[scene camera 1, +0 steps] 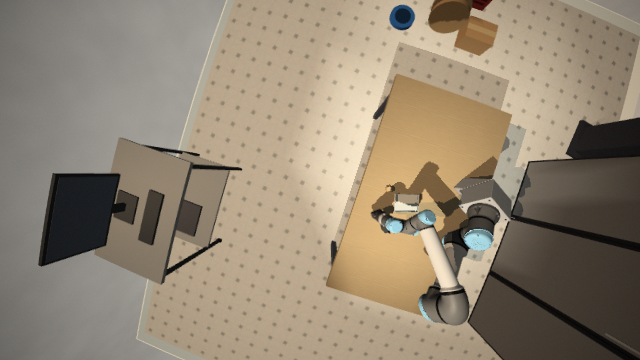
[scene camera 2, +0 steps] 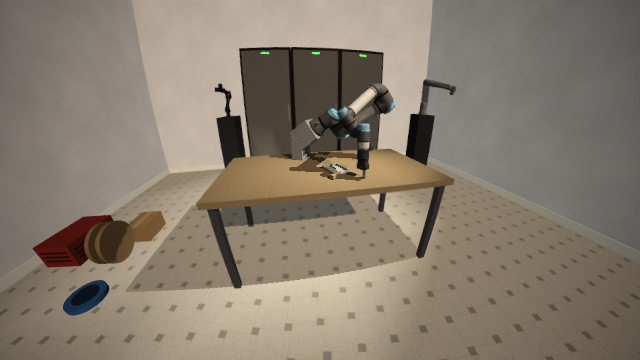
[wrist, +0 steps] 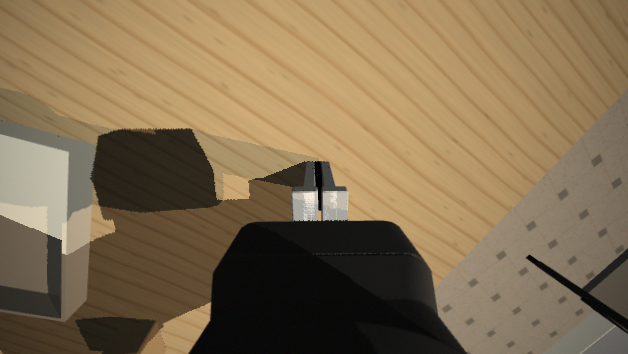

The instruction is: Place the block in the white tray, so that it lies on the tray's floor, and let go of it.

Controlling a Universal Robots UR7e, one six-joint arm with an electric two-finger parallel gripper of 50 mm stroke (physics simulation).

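Frame: origin at the arm's base, x ahead, y left, z up, level; centimetres.
Seen in the pictures: gripper, fingertip midpoint: (scene camera 1: pixel 373 214) (scene camera 2: pixel 364 177) (wrist: pixel 317 176); arm's base, origin of the base link: (scene camera 1: pixel 483 212) (scene camera 2: pixel 315 128).
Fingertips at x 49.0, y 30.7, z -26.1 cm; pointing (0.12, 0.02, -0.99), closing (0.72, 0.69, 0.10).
Pixels of each thing's top centre, then the offset from my fingertips to it. Level surfaces: height alone.
- small light wooden block, middle of its top: (scene camera 2: pixel 333 174) (scene camera 1: pixel 389 189) dz +2.4, dx -1.1, dy -20.7 cm
- white tray, middle of its top: (scene camera 2: pixel 335 167) (scene camera 1: pixel 406 203) dz +1.6, dx -17.1, dy -17.3 cm
- wooden table, its level: dz -0.4 cm
The small light wooden block (scene camera 1: pixel 389 188) (scene camera 2: pixel 332 176) (wrist: pixel 157 343) lies on the table outside the white tray, near one of its corners. In the wrist view it is partly cut off at the bottom edge, left of the gripper body, and mostly in shadow. The white tray (scene camera 1: pixel 405 207) (scene camera 2: pixel 336 168) (wrist: pixel 76 282) has low grey-looking walls; part of it shows at the left of the wrist view. My gripper (scene camera 1: pixel 375 214) (scene camera 2: pixel 364 176) (wrist: pixel 317 176) is shut with nothing between its fingers. It points down low over the table, to one side of the tray and apart from the block.
The wooden table (scene camera 1: pixel 430 110) (scene camera 2: pixel 250 185) (wrist: pixel 375 75) carries the arm's grey base (scene camera 1: pixel 482 192) (scene camera 2: pixel 302 140). The table's outer edge runs past the gripper at the right of the wrist view. Dark cabinets (scene camera 1: pixel 565 235) (scene camera 2: pixel 315 100) stand behind the base. Arm shadows cover the area around the tray.
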